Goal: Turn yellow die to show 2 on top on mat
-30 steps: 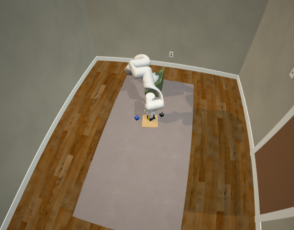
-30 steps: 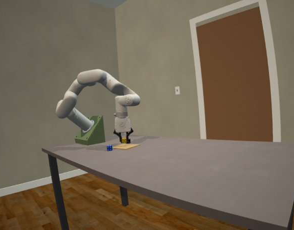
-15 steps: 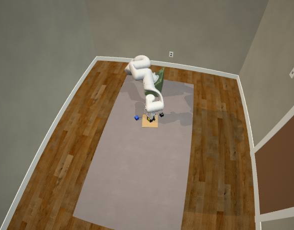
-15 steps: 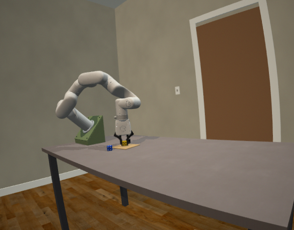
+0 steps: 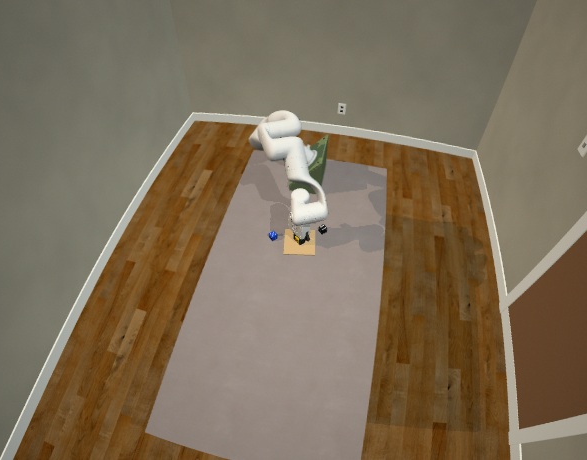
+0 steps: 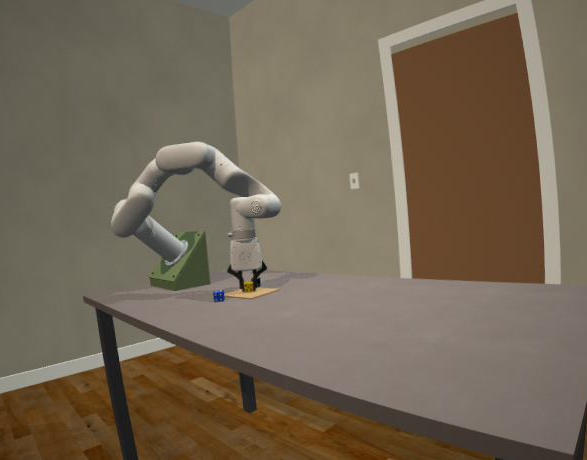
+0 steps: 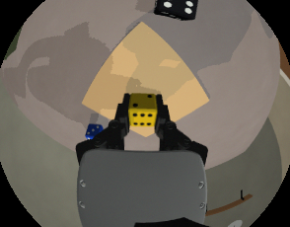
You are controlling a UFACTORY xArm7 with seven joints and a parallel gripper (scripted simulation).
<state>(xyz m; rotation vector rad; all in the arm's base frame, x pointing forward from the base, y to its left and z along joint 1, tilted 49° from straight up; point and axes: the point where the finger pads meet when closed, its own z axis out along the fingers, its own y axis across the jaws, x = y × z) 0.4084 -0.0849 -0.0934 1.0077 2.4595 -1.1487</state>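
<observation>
My gripper is now 1 cm above the yellow die. Round my hand: blue die 12 cm to the right, 1 cm below; then black die 10 cm to the left, 7 cm behind, 1 cm below; then tan mat 3 cm below.
</observation>
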